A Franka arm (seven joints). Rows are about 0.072 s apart.
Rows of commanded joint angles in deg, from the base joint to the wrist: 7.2, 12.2, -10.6, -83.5, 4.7, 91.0, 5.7; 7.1, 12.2, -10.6, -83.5, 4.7, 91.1, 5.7; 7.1, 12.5, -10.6, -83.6, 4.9, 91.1, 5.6; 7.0, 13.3, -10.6, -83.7, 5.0, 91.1, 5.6; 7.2, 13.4, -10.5, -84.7, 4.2, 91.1, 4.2; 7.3, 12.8, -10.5, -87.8, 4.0, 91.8, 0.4; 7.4, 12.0, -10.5, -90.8, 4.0, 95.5, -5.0; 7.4, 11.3, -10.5, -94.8, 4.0, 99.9, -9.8; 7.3, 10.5, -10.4, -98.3, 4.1, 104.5, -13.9; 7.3, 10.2, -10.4, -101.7, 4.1, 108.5, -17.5; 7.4, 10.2, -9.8, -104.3, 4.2, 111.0, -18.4; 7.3, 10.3, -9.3, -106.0, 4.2, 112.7, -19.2; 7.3, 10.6, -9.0, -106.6, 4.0, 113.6, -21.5; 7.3, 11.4, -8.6, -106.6, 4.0, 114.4, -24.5
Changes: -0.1, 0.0, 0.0, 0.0, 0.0, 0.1, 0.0; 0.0, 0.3, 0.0, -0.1, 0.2, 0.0, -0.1; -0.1, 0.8, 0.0, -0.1, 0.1, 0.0, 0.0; 0.2, 0.1, 0.1, -1.0, -0.8, 0.0, -1.4; 0.1, -0.6, 0.0, -3.1, -0.2, 0.7, -3.8; 0.1, -0.8, 0.0, -3.0, 0.0, 3.7, -5.4; 0.0, -0.7, 0.0, -4.0, 0.0, 4.4, -4.8; -0.1, -0.8, 0.1, -3.5, 0.1, 4.6, -4.1; 0.0, -0.3, 0.0, -3.4, 0.0, 4.0, -3.6; 0.1, 0.0, 0.6, -2.6, 0.1, 2.5, -0.9; -0.1, 0.1, 0.5, -1.7, 0.0, 1.7, -0.8; 0.0, 0.3, 0.3, -0.6, -0.2, 0.9, -2.3; 0.0, 0.8, 0.4, 0.0, 0.0, 0.8, -3.0
